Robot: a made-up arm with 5 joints.
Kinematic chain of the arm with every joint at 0, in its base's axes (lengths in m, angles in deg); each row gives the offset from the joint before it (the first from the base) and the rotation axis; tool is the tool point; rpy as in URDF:
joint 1: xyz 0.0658 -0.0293 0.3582 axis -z
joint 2: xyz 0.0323 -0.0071 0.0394 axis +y
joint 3: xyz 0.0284 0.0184 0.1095 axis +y
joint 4: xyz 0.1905 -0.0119 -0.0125 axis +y
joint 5: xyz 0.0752 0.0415 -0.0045 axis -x
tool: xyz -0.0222 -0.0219 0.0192 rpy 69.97 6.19 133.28
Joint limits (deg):
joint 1: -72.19..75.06
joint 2: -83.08..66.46
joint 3: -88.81..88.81
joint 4: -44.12..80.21
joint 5: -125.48..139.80
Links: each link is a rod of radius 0.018 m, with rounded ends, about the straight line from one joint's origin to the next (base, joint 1, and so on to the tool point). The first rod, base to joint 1, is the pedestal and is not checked.
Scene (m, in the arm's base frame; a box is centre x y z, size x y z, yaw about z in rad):
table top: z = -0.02
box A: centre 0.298 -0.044 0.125 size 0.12 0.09 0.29 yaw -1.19
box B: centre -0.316 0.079 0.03 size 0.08 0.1 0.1 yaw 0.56
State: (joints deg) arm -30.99 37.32 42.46 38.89 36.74
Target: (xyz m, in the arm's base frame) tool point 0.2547 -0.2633 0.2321
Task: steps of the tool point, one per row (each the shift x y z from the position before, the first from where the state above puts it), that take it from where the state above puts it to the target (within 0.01 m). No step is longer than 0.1 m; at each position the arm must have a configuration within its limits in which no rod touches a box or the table.
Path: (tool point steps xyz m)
1: 0.0020 -0.0220 0.0082
2: -0.0045 -0.0183 0.0095
3: -0.0087 -0.0134 0.0114
4: -0.0102 -0.0080 0.0131
5: -0.0096 -0.0033 0.0146
6: -0.0075 -0.0001 0.0154
7: 0.0390 -0.0524 -0.0191
8: 0.0309 -0.0621 -0.0078
9: 0.0192 -0.0671 0.0045
10: 0.0056 -0.0664 0.0164
11: -0.0082 -0.0603 0.0261
12: -0.0205 -0.0495 0.0331
13: 0.0375 0.0372 -0.0588
14: 0.0232 0.0506 -0.0543

